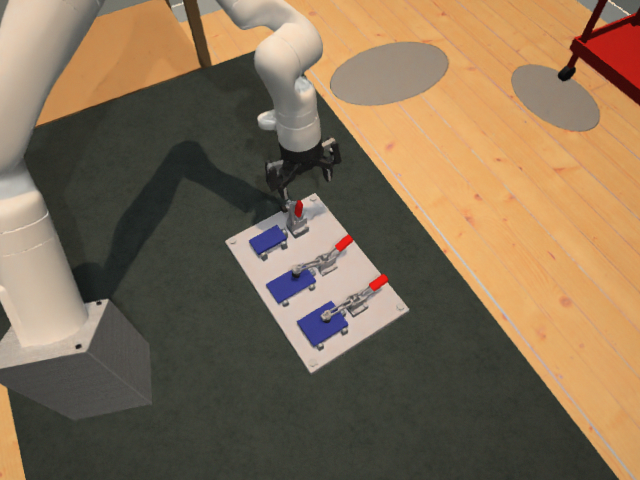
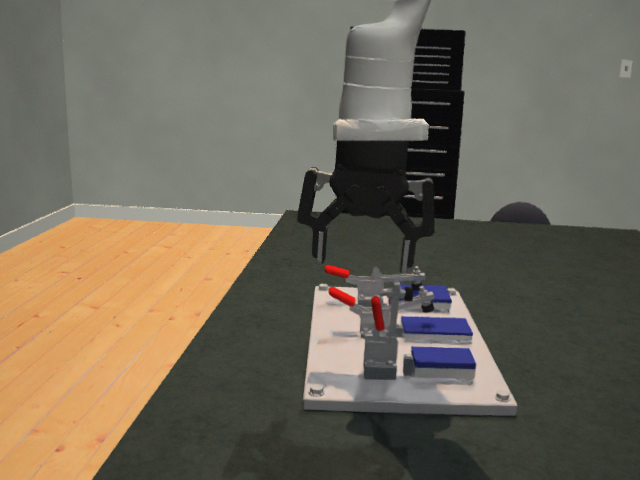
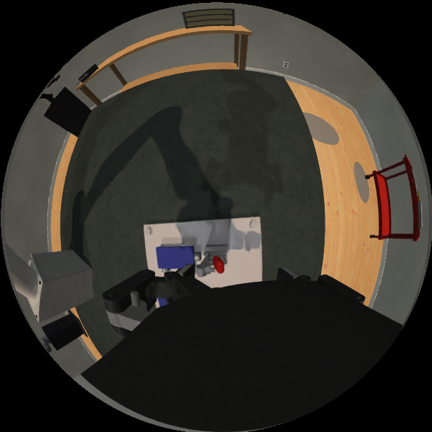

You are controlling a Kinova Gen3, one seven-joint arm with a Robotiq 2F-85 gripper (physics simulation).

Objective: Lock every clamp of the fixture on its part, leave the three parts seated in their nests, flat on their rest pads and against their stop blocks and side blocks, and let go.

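Places are measured from the arm's base along level axes (x down, y back, z left), in metres.
Pixels of known places: gripper, fingertip midpoint: (image 1: pixel 306 187) (image 2: pixel 361 266); arm's base at its link origin: (image 1: pixel 56 326).
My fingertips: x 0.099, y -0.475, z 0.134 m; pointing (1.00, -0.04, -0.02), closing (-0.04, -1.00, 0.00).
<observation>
For each thing: its top centre in the pictures, then the offset to it from my fingertips. "spot": a spot on its surface instead. Level surfaces: height alone.
- end part at its top centre: (image 2: pixel 443 354) (image 1: pixel 267 239) dx +0.106, dy +0.100, dz -0.010 m
- middle part at its top centre: (image 2: pixel 436 324) (image 1: pixel 291 282) dx +0.116, dy +0.098, dz -0.121 m
- far part at its top centre: (image 2: pixel 422 291) (image 1: pixel 322 322) dx +0.111, dy +0.080, dz -0.230 m
- end clamp at a spot on its surface: (image 2: pixel 381 351) (image 1: pixel 294 218) spot: dx +0.099, dy +0.028, dz +0.007 m
- middle clamp at a spot on its surface: (image 1: pixel 325 262) spot: dx +0.094, dy +0.020, dz -0.123 m
- far clamp at a spot on its surface: (image 1: pixel 355 300) spot: dx +0.084, dy +0.009, dz -0.228 m
- dark surface at its surface level: dx +0.147 m
Three blue-topped parts lie flat-looking on the pale fixture plate (image 1: pixel 372 320) (image 2: pixel 330 361) (image 3: pixel 249 262): an end part (image 1: pixel 267 239) (image 2: pixel 443 357) (image 3: pixel 175 257), a middle part (image 1: pixel 291 284) (image 2: pixel 436 326) and a far part (image 1: pixel 323 323) (image 2: pixel 439 293). The end clamp (image 1: pixel 297 226) (image 2: pixel 381 351) is open, its arm upright. The middle clamp (image 1: pixel 325 262) slants, its black tip (image 2: pixel 427 306) raised above its part. The far clamp (image 1: pixel 355 302) has its arm about level over its part; contact is unclear. My gripper (image 1: pixel 306 192) (image 2: pixel 363 263) (image 3: pixel 236 276) is open and empty, above the clamps' handle side. Exact seating against the blocks is unclear.
The red handles of the middle clamp (image 1: pixel 344 243) (image 2: pixel 341 296) and far clamp (image 1: pixel 378 282) (image 2: pixel 337 271) slope up and outward. Bolt heads (image 2: pixel 316 390) (image 2: pixel 502 396) stand at the plate's corners. The plate lies on a dark surface (image 1: pixel 206 413). A red cart (image 3: pixel 383 205) stands far right.
</observation>
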